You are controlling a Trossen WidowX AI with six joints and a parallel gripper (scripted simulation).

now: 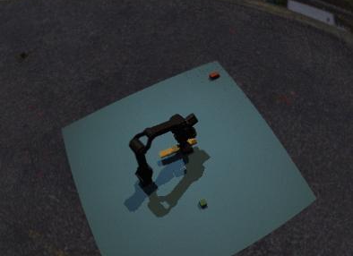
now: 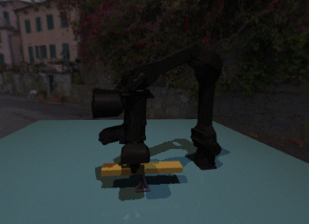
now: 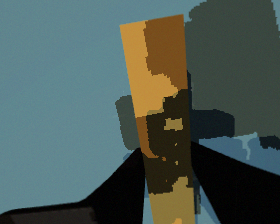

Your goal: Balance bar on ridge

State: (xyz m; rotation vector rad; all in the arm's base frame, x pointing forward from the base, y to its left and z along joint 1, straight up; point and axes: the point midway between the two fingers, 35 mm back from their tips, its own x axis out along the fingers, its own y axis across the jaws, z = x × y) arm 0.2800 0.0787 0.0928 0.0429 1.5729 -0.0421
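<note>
My gripper tip is now 30 mm past the yellow bar. Round my gripper tip: orange-red block: 460 mm ahead, 420 mm to the left, 40 mm below; then small green cube: 50 mm behind, 360 mm to the right, 40 mm below.
</note>
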